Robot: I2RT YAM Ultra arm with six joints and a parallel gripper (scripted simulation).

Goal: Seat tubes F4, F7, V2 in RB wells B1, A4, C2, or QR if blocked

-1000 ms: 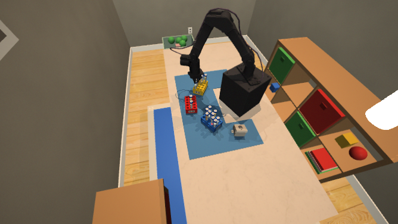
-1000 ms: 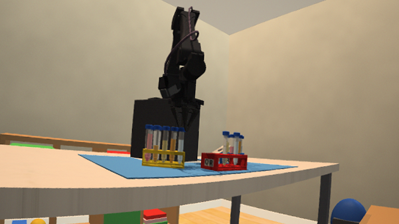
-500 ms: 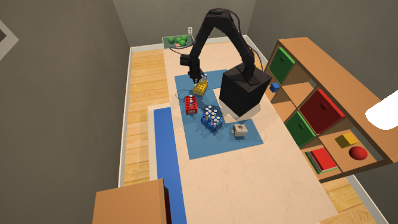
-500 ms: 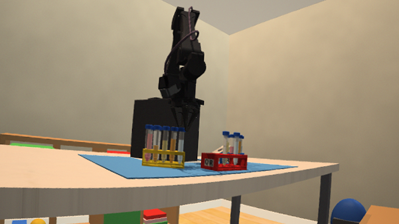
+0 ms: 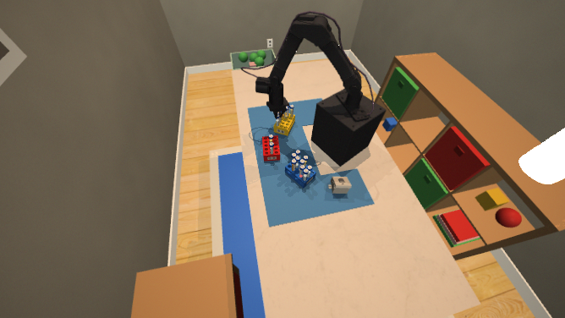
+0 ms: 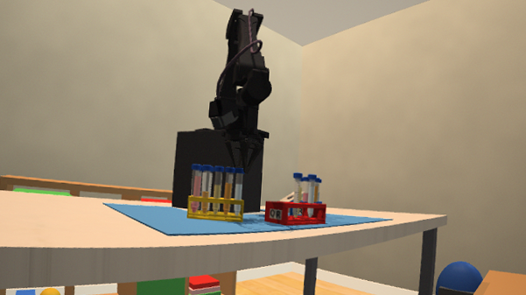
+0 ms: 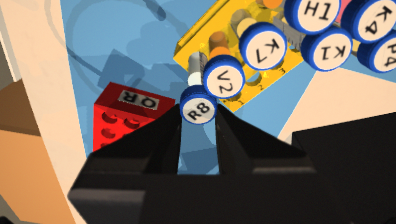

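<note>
Right now the tube R8 is 60 mm below my hand and 10 mm to the right of it. From my hand the other things lie so: red rack (120 mm to the left, 100 mm below, 70 mm ahead); then rack RB (100 mm below, 50 mm behind, 30 mm to the right); then tube (120 mm to the left, 80 mm ahead, 60 mm below).
</note>
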